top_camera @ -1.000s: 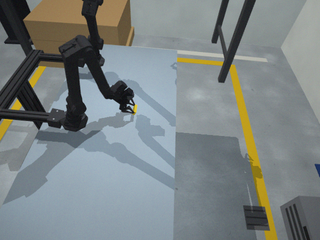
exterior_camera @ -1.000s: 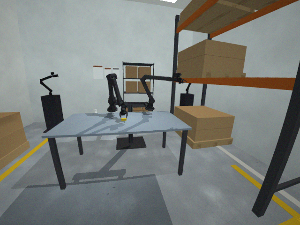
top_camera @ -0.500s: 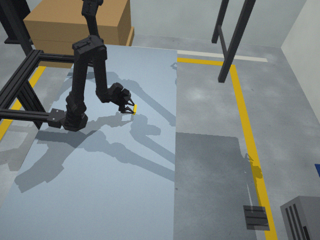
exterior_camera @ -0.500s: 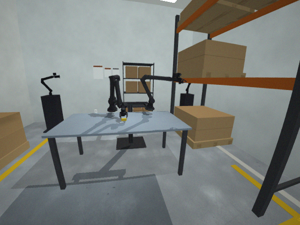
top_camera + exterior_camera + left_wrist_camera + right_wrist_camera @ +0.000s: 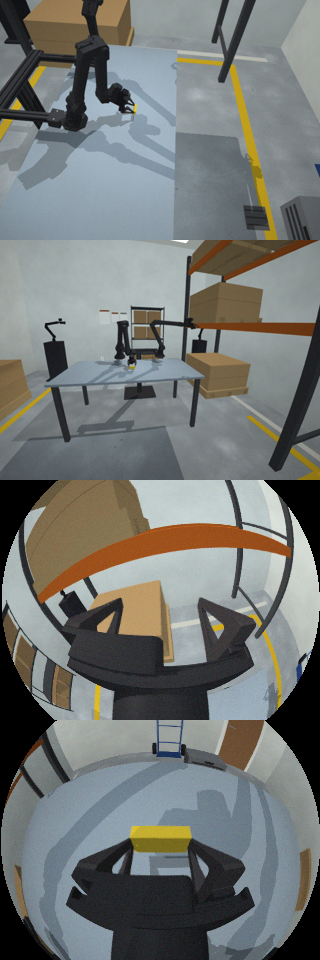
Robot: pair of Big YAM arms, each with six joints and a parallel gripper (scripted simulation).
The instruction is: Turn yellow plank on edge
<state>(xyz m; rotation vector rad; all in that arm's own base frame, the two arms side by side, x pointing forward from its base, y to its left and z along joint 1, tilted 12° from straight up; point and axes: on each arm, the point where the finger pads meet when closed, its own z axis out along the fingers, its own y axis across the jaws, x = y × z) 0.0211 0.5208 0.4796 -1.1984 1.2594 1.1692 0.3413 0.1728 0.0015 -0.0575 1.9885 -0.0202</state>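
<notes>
My right gripper is now 1 cm short of the yellow plank and 1 cm above it.
</notes>
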